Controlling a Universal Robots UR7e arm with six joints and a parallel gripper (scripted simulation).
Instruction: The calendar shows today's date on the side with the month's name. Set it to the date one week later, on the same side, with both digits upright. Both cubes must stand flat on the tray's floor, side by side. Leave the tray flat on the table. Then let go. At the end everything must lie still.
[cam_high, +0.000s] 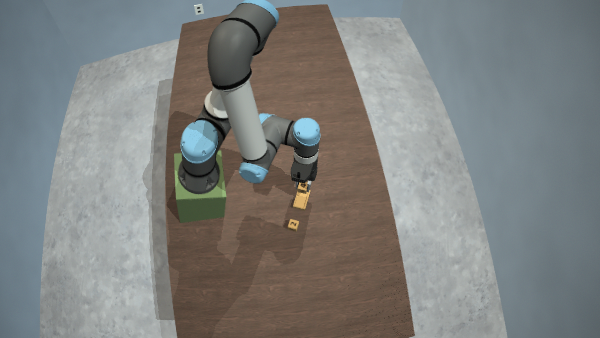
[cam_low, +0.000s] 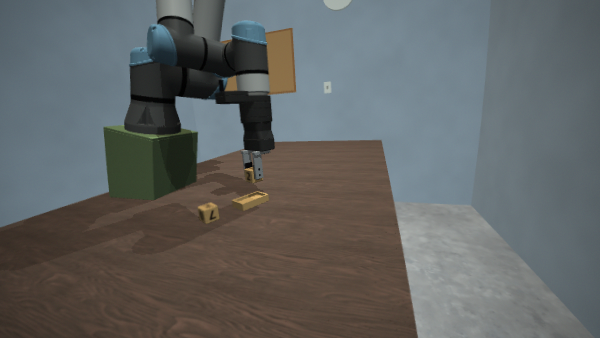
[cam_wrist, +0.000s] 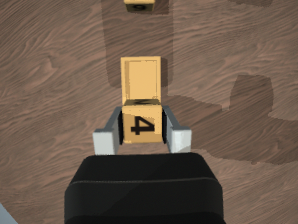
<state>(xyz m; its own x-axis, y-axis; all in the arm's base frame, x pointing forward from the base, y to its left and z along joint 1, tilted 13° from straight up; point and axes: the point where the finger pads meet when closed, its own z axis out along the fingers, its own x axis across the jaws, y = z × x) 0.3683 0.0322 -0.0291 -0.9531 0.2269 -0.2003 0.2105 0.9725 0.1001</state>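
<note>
Right now the wooden calendar tray is 2 cm to the right of my hand and 7 cm below it. The rest, counted from my hand: wooden cube (1 cm below).
</note>
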